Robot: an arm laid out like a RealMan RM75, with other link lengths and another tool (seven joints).
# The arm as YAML. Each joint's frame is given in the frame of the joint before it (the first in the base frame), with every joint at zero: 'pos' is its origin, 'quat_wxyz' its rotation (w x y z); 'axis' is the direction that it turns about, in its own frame. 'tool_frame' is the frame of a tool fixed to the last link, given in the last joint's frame.
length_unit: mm
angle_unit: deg
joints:
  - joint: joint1
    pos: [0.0, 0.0, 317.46]
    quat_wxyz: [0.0, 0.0, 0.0, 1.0]
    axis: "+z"
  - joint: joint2
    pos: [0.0, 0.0, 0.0]
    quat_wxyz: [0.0, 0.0, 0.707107, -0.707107]
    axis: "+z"
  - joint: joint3
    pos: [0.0, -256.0, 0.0]
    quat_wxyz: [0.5, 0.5, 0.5, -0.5]
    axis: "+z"
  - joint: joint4
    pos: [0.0, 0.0, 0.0]
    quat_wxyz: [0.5, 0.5, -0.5, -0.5]
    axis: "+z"
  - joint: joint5
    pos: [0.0, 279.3, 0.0]
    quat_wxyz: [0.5, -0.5, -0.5, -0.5]
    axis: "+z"
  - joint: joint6
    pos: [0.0, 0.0, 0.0]
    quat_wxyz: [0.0, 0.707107, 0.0, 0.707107]
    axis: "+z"
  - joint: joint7
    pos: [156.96, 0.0, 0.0]
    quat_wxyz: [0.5, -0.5, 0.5, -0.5]
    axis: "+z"
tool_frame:
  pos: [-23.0, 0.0, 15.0]
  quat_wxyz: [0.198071, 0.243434, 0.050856, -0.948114]
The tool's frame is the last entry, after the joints.
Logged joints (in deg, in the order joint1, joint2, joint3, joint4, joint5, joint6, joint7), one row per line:
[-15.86, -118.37, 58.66, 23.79, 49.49, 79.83, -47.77]
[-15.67, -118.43, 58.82, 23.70, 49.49, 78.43, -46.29]
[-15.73, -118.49, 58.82, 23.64, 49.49, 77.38, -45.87]
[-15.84, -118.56, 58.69, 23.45, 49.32, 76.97, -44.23]
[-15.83, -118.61, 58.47, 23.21, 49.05, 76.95, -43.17]
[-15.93, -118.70, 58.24, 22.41, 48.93, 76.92, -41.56]
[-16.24, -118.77, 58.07, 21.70, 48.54, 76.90, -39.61]
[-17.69, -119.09, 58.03, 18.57, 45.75, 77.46, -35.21]
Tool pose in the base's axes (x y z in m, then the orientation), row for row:
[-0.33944, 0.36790, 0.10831, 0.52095, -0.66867, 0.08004, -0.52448]
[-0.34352, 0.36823, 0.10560, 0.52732, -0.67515, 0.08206, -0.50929]
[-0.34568, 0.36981, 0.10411, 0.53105, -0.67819, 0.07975, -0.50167]
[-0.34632, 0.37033, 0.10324, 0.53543, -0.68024, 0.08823, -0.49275]
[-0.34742, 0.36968, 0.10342, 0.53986, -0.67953, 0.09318, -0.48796]
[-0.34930, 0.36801, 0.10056, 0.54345, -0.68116, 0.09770, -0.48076]
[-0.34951, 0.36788, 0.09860, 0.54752, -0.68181, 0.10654, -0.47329]
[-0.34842, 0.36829, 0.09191, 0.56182, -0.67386, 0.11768, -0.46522]
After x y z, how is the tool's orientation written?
As a quaternion, w x y z.
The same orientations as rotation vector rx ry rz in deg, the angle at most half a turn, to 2 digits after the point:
[-91.82, 10.99, -72.02]
[-92.45, 11.24, -69.74]
[-92.72, 10.90, -68.59]
[-92.83, 12.04, -67.24]
[-92.56, 12.69, -66.46]
[-92.64, 13.29, -65.38]
[-92.57, 14.46, -64.26]
[-90.94, 15.88, -62.78]

